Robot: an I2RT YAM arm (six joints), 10 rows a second.
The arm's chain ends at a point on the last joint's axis. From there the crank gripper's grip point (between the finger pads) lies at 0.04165 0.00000 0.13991 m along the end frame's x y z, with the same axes.
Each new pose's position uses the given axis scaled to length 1; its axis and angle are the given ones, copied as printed.
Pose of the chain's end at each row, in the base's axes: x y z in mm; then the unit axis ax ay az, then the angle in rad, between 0 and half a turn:
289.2 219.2 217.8 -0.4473 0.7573 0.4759 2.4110
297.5 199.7 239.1 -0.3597 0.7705 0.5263 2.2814
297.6 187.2 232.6 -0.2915 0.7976 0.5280 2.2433
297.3 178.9 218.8 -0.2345 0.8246 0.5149 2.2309
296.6 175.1 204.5 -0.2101 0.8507 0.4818 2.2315
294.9 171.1 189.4 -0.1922 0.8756 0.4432 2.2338
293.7 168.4 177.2 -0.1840 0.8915 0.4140 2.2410
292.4 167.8 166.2 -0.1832 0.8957 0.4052 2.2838
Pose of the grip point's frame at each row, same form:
291.5 337.5 132.4 -0.4473 0.7573 0.4759 2.4110
317.2 329.1 174.5 -0.3597 0.7705 0.5263 2.2814
329.7 316.2 172.4 -0.2915 0.7976 0.5280 2.2433
339.3 304.6 157.6 -0.2345 0.8246 0.5149 2.2309
345.1 294.7 136.3 -0.2101 0.8507 0.4818 2.2315
349.0 283.2 113.2 -0.1922 0.8756 0.4432 2.2338
350.6 274.7 94.9 -0.1840 0.8915 0.4140 2.2410
345.1 272.6 79.3 -0.1832 0.8957 0.4052 2.2838

